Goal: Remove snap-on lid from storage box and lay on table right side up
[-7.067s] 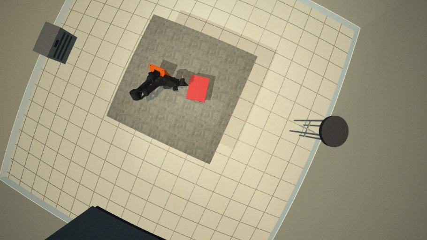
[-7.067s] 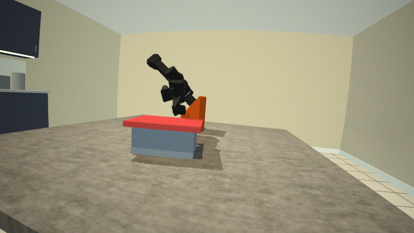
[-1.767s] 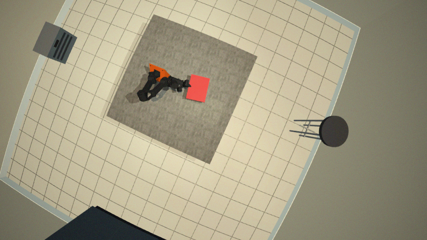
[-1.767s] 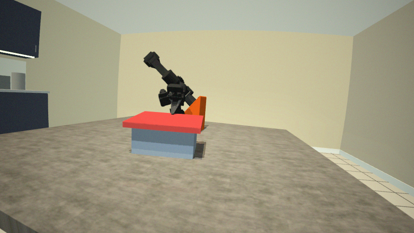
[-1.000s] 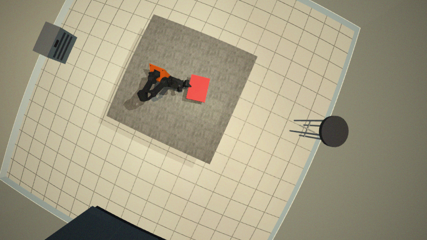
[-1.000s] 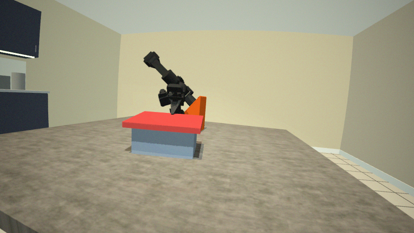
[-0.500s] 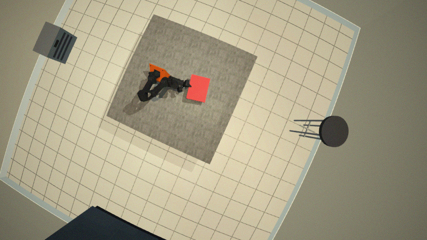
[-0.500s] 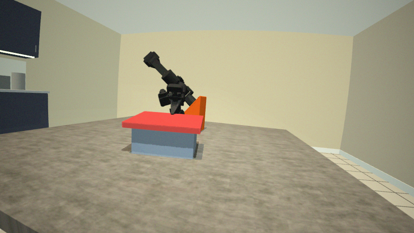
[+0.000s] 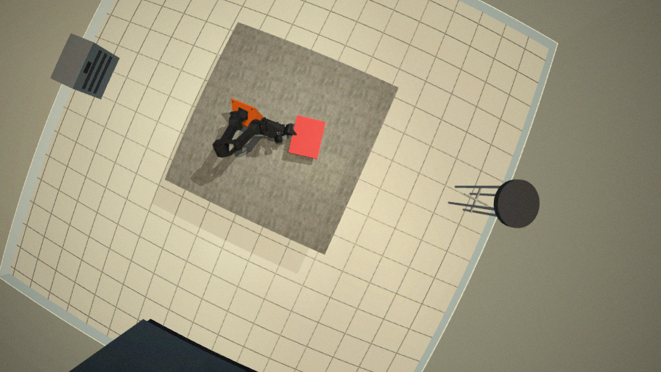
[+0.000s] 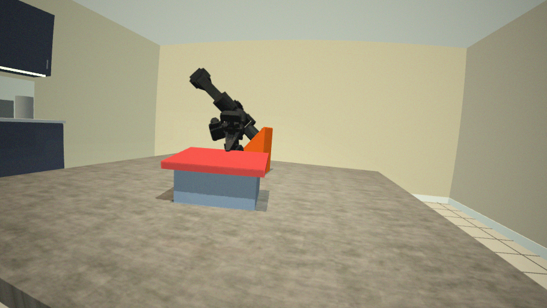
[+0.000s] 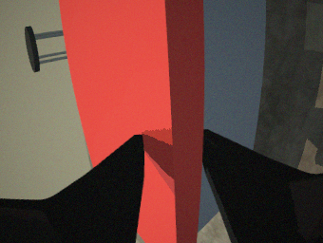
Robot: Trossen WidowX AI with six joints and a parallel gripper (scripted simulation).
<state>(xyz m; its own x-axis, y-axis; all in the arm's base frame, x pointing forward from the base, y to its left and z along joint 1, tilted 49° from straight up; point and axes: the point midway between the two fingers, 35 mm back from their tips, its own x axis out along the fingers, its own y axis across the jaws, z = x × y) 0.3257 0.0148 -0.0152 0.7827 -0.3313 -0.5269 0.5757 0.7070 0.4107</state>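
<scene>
Now: the red lid 80 mm ahead of my gripper tip and 20 mm to the left of it. Round my gripper tip: blue-grey storage box (70 mm ahead, 20 mm to the left, 60 mm below).
</scene>
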